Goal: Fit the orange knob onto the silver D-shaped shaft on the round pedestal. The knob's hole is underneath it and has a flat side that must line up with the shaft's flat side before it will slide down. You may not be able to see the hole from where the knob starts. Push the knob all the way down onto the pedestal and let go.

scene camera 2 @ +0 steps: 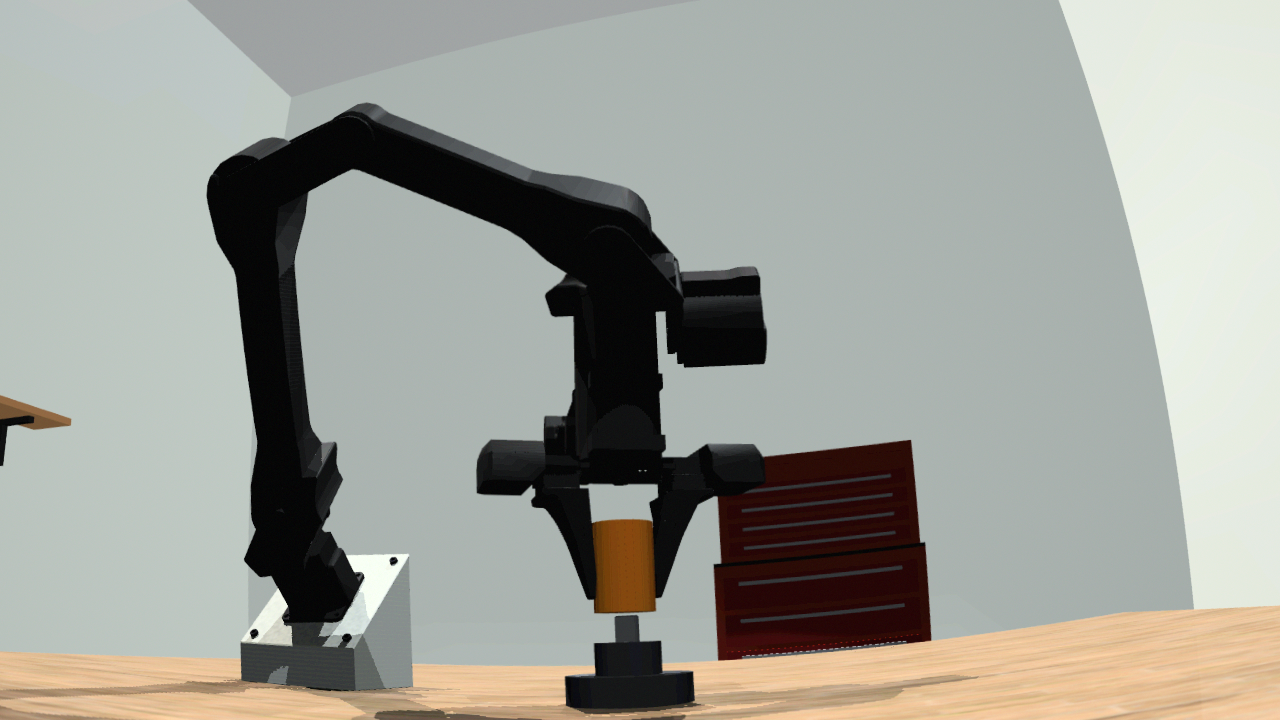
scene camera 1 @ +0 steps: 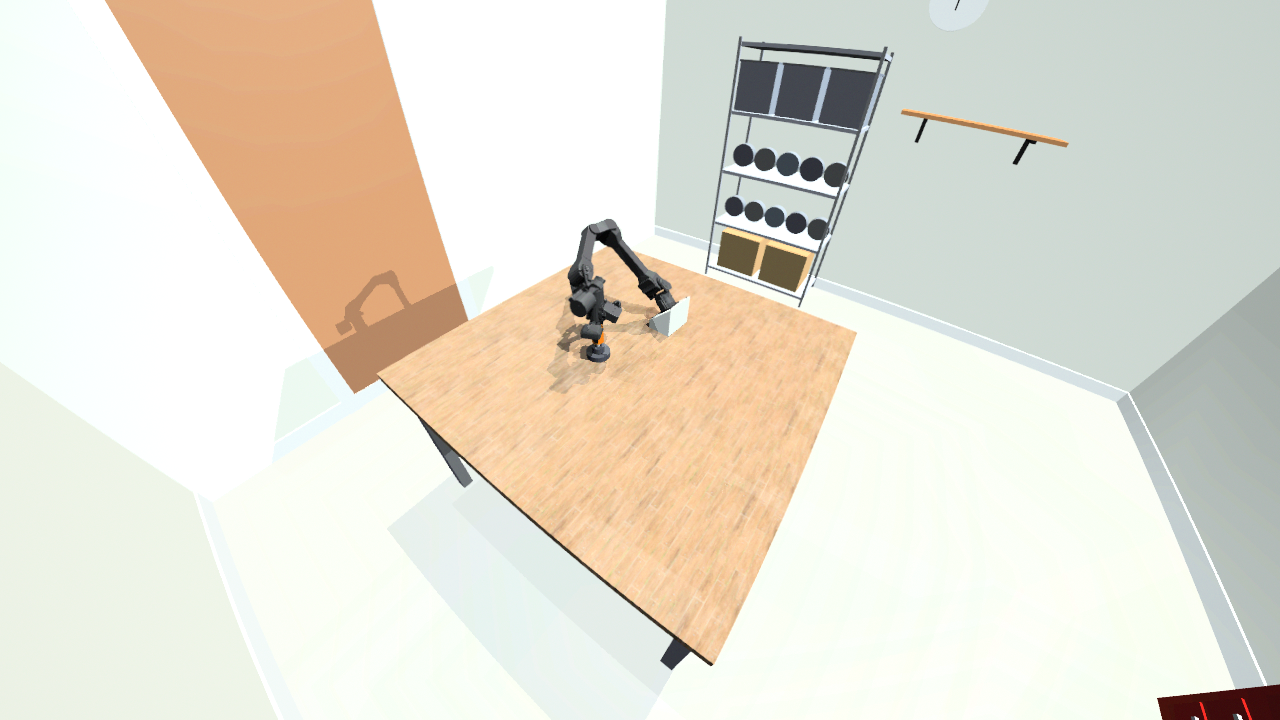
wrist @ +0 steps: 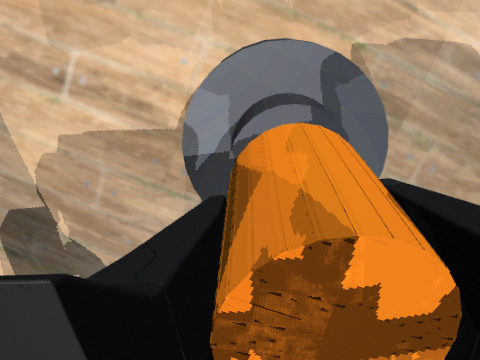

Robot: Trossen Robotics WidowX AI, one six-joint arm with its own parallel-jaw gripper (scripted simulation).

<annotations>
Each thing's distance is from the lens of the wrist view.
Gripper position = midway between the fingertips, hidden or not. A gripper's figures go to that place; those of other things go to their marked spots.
my gripper (wrist: 301, 203): 0.10 m
orange knob (wrist: 315, 251): 0.05 m
</annotations>
